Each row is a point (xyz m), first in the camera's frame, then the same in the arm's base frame.
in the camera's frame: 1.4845 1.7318 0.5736
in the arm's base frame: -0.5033 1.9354 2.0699
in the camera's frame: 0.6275 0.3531 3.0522
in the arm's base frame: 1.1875 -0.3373 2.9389
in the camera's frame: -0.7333 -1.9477 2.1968
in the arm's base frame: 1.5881 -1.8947 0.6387
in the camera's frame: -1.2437 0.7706 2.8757
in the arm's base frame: -0.2013 -1.6672 2.8425
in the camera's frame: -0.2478 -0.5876 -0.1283
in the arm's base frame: -0.2166 -0.0038 -0.1730
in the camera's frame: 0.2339 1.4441 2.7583
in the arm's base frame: 0.0876 -0.1555 3.3734
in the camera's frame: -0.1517 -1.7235 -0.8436
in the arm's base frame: 0.2548 -0.0078 -1.4335
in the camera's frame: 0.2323 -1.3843 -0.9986
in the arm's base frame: 0.1571 0.4966 -1.2833
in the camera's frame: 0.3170 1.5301 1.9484
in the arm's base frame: -0.3245 0.2968 2.8294
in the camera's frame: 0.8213 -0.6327 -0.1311
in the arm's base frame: 0.3945 0.8687 -0.0710
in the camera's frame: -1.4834 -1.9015 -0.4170
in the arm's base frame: -0.1389 -1.3607 -1.3933
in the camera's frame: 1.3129 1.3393 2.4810
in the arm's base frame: 0.6094 0.8242 3.2313
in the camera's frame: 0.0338 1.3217 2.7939
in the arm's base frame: 0.0793 -0.3796 3.2961
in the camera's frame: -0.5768 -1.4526 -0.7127
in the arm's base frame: -0.0960 -0.3232 -1.2129
